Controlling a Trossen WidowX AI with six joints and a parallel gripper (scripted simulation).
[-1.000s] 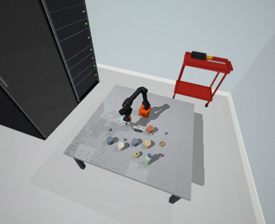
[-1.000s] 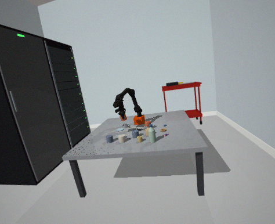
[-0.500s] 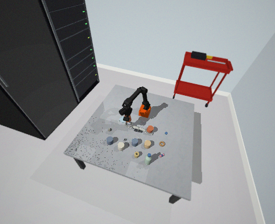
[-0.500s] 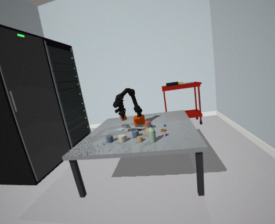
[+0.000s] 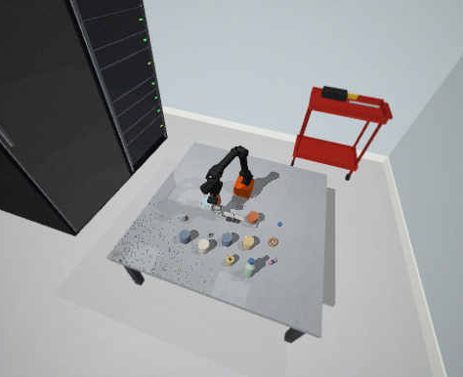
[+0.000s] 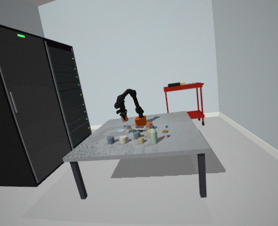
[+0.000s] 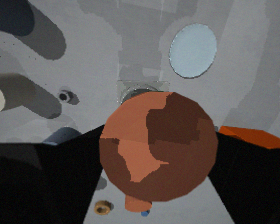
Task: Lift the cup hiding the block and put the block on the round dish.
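Now: the grey block 80 mm below my gripper tip and 10 mm to the left of it. The rest, counted from my gripper tip: nut: 170 mm ahead, 160 mm below, 60 mm to the left; pale blue round dish: 170 mm below, 120 mm to the right, 70 mm behind; orange cup: 20 mm to the right, 10 mm ahead, 10 mm above.
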